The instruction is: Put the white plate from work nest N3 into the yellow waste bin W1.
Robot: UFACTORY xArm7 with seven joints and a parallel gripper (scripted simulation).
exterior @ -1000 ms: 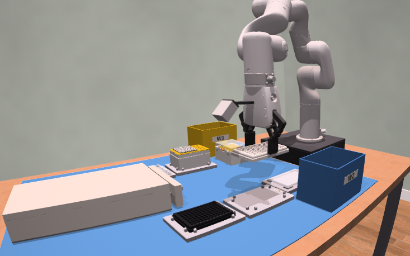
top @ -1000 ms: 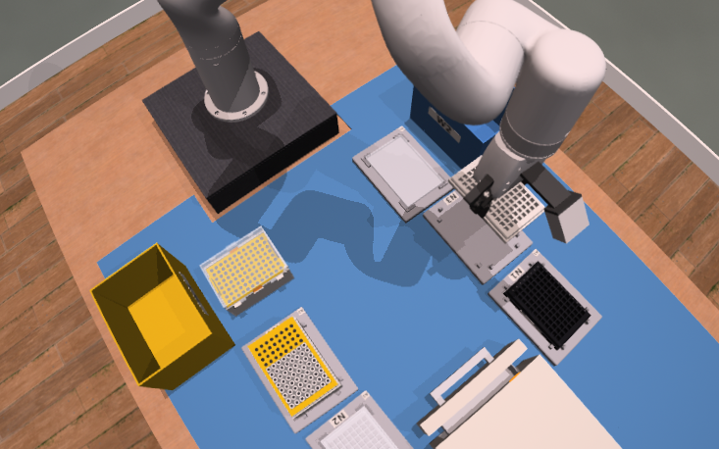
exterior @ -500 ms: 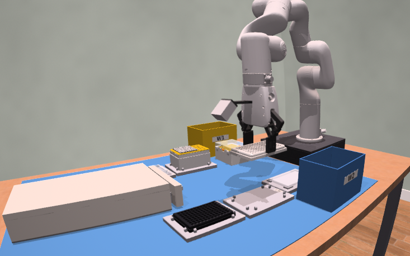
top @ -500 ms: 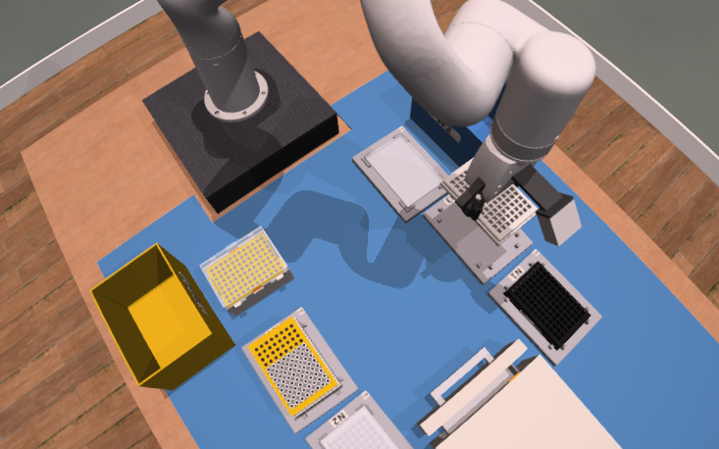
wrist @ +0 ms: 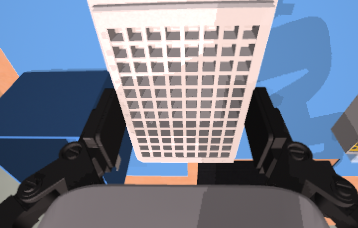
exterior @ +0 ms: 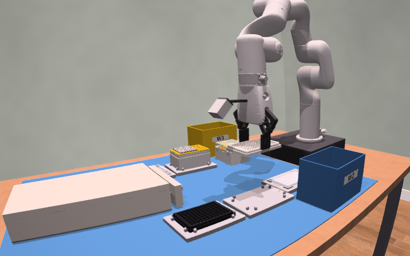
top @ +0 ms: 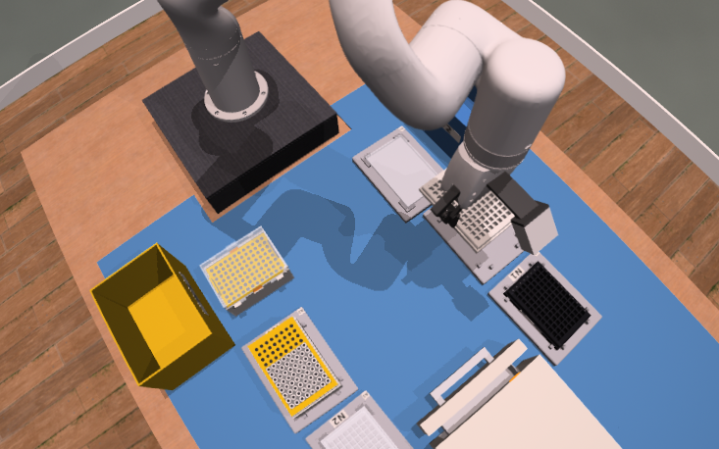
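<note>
My hand is 50 cm to the left of the yellow bin W1, 12 cm above it and 7 cm past it. From my hand the other things lie so: flat white lid (15 cm behind, 14 cm below, 2 cm to the right); then nest N3 (15 cm below, 5 cm to the left, 1 cm ahead); then white plate (1 cm below).
</note>
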